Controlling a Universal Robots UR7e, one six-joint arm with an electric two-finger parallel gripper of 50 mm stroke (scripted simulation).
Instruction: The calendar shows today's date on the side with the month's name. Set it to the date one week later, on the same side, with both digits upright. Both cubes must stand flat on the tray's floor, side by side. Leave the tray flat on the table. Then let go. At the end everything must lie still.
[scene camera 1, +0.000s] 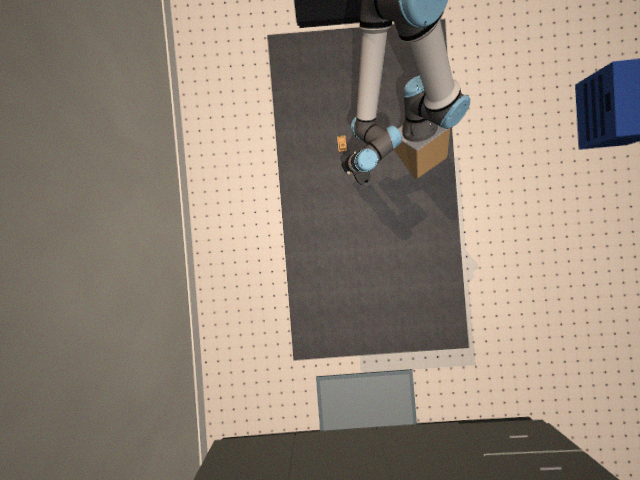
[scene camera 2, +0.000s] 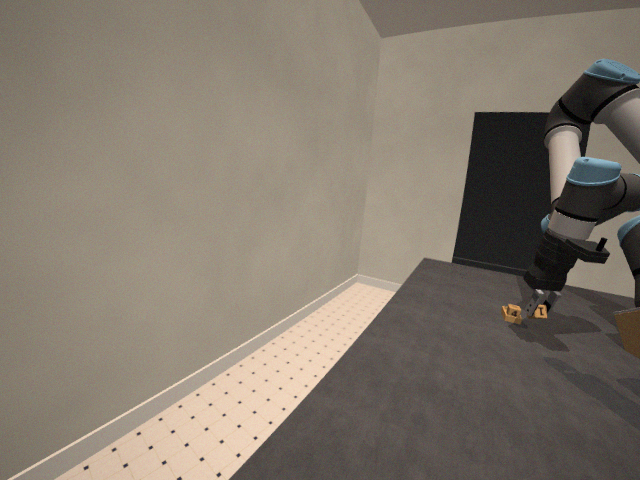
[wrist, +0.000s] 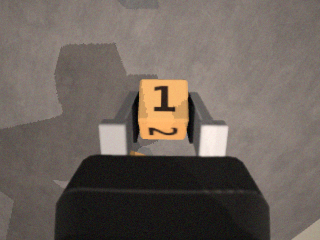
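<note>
My gripper is there at (scene camera 2: 535, 313), and it also shows in the wrist view (wrist: 163, 107). Then there's a cube (wrist: 163, 103) that I can see as well.
</note>
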